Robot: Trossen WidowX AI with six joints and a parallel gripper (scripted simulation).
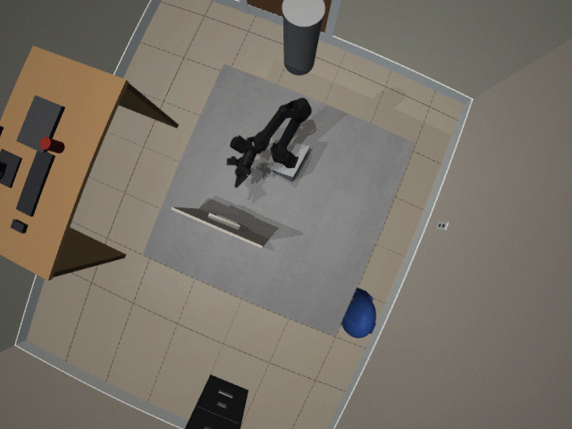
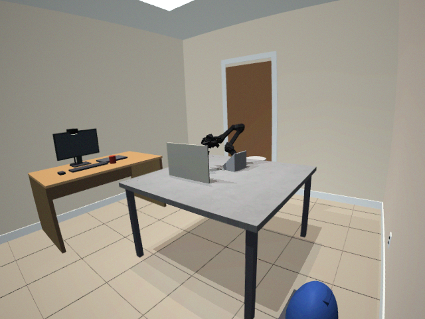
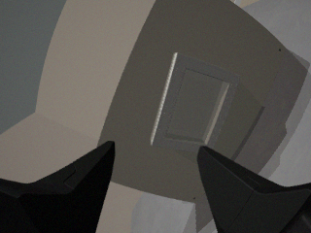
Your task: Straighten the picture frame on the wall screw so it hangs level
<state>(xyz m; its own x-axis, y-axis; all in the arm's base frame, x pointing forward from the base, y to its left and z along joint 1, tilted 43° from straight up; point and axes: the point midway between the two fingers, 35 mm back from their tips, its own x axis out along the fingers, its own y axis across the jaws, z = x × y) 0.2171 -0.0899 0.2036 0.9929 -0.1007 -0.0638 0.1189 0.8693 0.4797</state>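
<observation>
The pale picture frame lies 190 mm ahead of my gripper tip, 10 mm to the right of it and 90 mm below it. Round my gripper tip: wall panel (200 mm ahead, 90 mm below).
</observation>
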